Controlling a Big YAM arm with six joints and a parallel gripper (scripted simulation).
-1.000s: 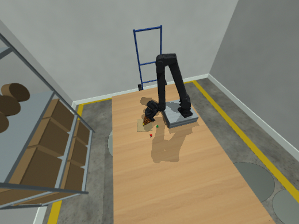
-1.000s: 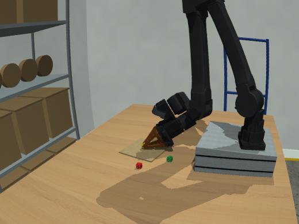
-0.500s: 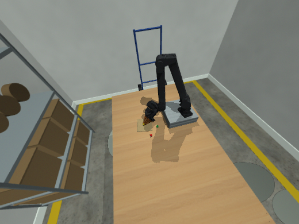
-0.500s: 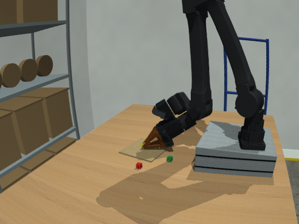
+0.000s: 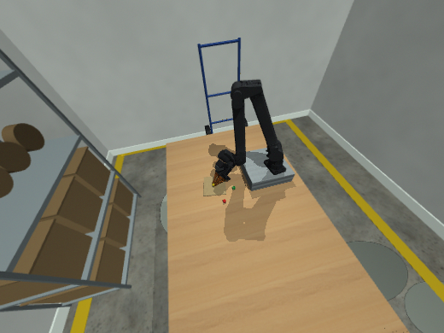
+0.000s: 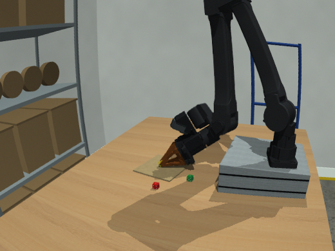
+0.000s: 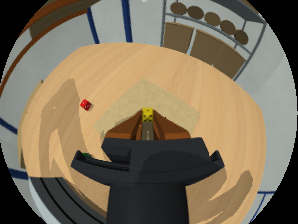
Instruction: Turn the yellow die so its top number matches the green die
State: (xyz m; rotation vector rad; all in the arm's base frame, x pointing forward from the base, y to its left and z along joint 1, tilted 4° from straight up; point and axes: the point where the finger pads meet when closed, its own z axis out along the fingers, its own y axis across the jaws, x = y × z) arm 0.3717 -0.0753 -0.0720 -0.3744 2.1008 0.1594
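Right now my hand is right at the yellow die. From my hand the other things lie so: red die: 1 cm behind, 13 cm to the left, 1 cm below; green die: 10 cm behind, 7 cm to the left, 1 cm below; tan mat: 2 cm below.
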